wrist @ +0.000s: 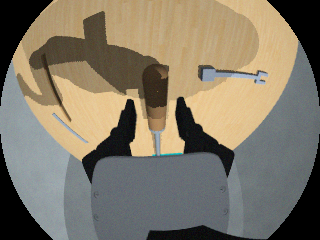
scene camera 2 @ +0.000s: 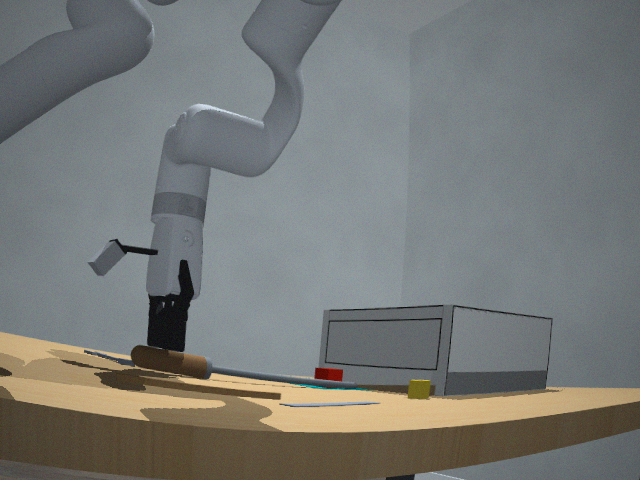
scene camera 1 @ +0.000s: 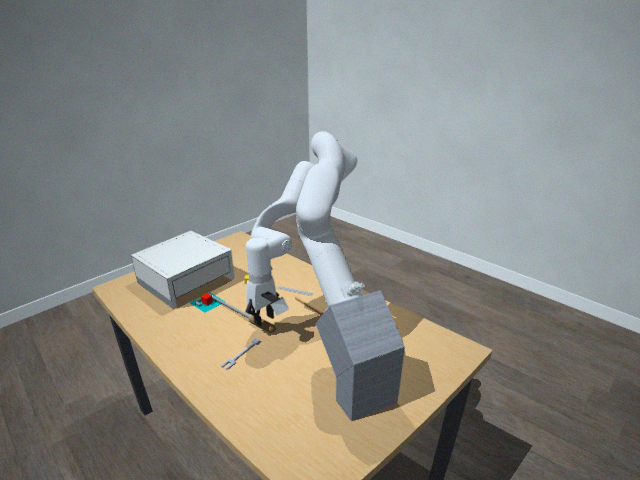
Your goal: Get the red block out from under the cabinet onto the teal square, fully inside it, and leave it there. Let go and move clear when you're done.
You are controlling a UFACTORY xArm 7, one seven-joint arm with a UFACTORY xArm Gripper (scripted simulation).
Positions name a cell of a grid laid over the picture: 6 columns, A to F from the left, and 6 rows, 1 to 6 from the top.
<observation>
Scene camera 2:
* my gripper: B5
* long hook tool: B5
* thin brown stick: B5
</observation>
